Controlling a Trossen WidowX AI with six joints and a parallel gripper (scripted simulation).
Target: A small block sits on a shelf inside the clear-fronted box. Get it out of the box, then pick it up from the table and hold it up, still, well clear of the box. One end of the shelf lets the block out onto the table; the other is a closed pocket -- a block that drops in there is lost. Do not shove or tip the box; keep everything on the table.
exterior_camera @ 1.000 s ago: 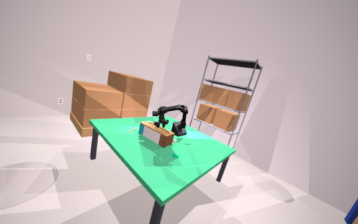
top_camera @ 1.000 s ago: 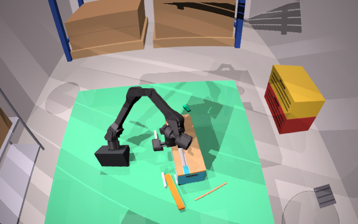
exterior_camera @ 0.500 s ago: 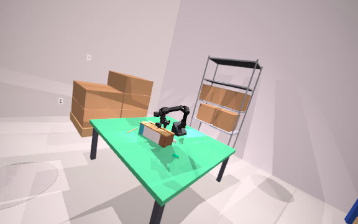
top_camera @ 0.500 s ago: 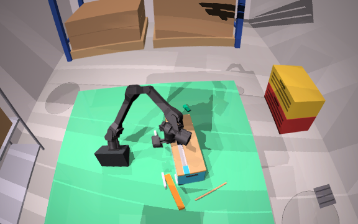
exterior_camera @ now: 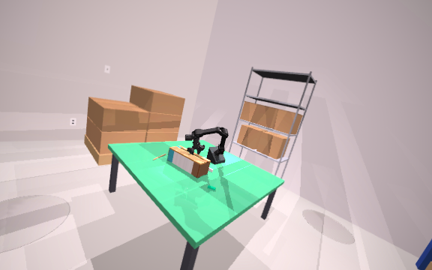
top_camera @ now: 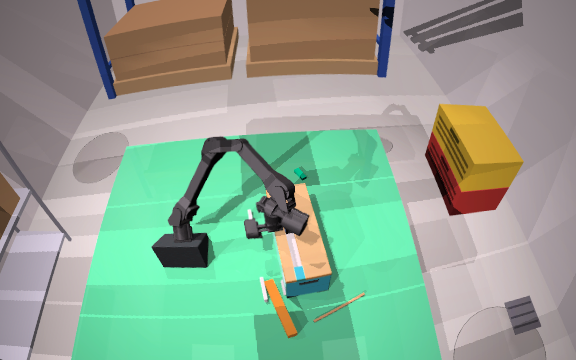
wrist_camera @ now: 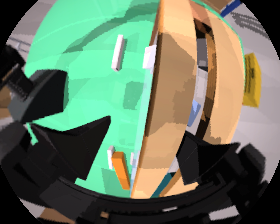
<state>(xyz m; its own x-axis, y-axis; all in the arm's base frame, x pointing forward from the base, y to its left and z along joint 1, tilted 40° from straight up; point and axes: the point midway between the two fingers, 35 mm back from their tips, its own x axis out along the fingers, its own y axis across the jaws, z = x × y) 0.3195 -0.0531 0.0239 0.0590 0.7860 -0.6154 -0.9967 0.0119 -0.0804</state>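
Now: the wooden box 4 cm ahead of my gripper tip, 2 cm to the right of it and 3 cm below it. Round my gripper tip: small block 6 cm ahead, 3 cm to the left; then thin wooden rod 18 cm ahead, 28 cm to the right, 8 cm below; then orange bar 2 cm behind, 25 cm to the right, 7 cm below.
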